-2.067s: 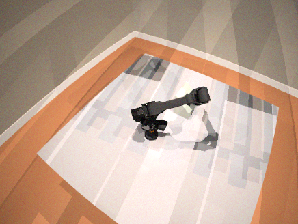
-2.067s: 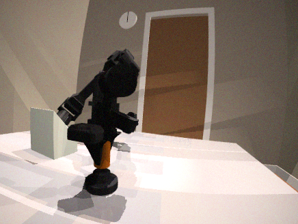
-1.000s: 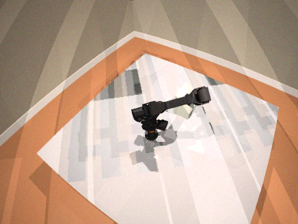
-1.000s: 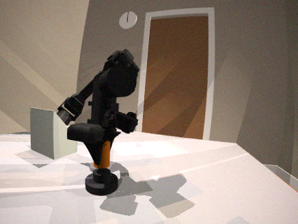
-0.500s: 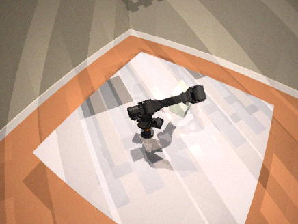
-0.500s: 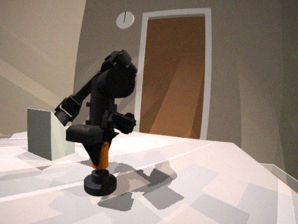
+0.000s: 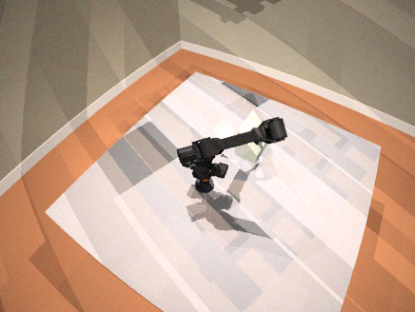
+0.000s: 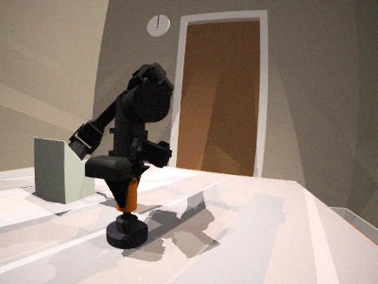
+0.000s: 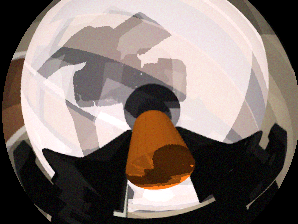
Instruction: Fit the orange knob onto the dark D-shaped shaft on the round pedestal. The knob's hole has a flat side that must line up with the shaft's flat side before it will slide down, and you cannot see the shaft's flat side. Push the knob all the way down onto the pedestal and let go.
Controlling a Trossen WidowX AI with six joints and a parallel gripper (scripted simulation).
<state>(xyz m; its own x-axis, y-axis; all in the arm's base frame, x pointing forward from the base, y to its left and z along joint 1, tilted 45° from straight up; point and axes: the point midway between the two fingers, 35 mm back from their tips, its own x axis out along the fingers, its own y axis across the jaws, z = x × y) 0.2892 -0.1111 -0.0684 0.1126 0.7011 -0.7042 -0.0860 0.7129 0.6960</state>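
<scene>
My gripper tip is now 40 mm above the pedestal. Also, from my gripper tip: orange knob (20 mm above).
</scene>
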